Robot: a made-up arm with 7 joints.
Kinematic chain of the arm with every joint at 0, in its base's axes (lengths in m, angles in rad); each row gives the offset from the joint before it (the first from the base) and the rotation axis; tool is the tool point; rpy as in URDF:
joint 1: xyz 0 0.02 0.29 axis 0 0.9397 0.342
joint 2: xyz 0.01 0 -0.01 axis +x
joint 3: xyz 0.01 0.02 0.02 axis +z
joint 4: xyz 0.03 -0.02 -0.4 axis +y
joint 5: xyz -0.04 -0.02 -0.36 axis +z
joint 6: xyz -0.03 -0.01 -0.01 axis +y
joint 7: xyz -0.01 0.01 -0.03 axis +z
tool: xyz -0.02 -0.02 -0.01 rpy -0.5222 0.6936 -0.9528
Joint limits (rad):
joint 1: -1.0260..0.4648
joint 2: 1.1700..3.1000
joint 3: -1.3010..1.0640
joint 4: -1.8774..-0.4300
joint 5: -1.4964..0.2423
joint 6: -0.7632..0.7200
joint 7: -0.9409..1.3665
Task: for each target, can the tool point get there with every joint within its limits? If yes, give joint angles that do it. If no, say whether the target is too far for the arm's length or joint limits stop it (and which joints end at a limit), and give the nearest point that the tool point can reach.
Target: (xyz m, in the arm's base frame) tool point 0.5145 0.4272 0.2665
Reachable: yes | joints -0.6640 1.6576 -0.7549 -1.5128 -0.3377 -0.6200 0.2074
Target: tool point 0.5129 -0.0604 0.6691
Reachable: yes | joints 0.2302 2.9398 0.6072 -1.5143 -0.0747 -0.4654 1.1719
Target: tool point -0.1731 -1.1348 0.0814
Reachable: no: too far | nearest point -0.2463 -0.3751 0.5732 | short by 0.908 m
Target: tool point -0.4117 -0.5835 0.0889
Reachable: no: joint limits stop it (at a limit: joint 1, joint 2, joint 3, joint 4, joint 5, joint 7) | nearest point -0.2674 -0.3513 0.5545 | short by 0.540 m
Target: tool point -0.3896 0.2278 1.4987
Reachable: no: too far | nearest point -0.2444 0.1509 1.0483 | short by 0.479 m
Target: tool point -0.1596 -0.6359 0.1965
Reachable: no: joint limits stop it (at a limit: joint 1, joint 2, joint 3, joint 4, joint 5, joint 7) | nearest point -0.2545 -0.3693 0.5655 | short by 0.465 m
